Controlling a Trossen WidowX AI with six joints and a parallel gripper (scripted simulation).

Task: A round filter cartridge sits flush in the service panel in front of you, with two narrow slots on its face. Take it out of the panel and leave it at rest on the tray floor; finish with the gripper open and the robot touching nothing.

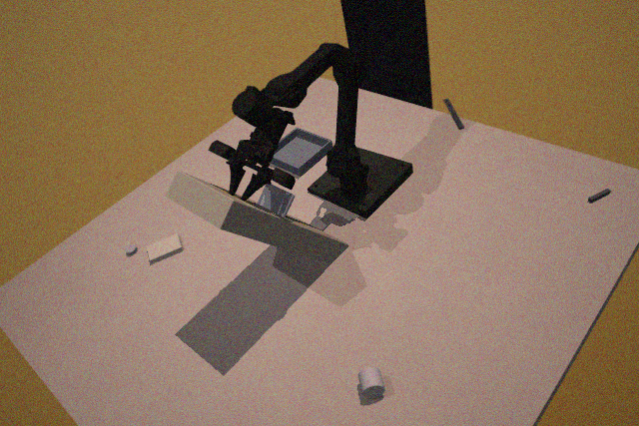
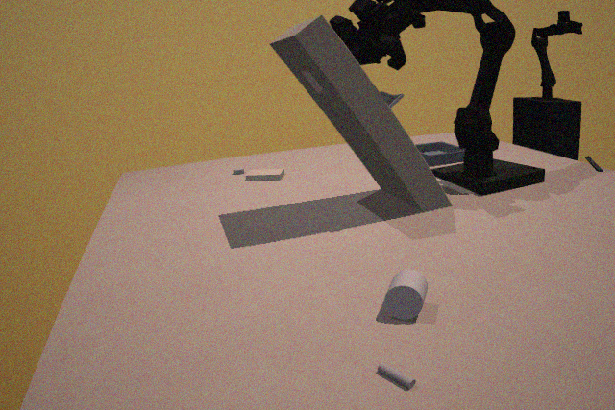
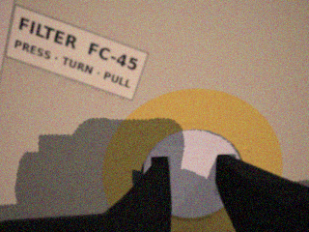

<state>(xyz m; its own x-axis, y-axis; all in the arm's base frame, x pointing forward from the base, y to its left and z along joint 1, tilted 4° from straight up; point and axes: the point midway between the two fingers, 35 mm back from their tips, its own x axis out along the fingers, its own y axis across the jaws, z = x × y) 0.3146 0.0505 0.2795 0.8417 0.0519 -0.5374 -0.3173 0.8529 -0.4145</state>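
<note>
Now: the white round filter cartridge 10 mm ahead of my gripper tip and 10 mm below it. The rest, counted from my gripper tip: pale block 110 mm ahead, 320 mm to the right, 270 mm below; small blue-grey plate 100 mm behind, 10 mm to the right, 100 mm below; tiny cylinder 170 mm ahead, 400 mm to the right, 270 mm below.
</note>
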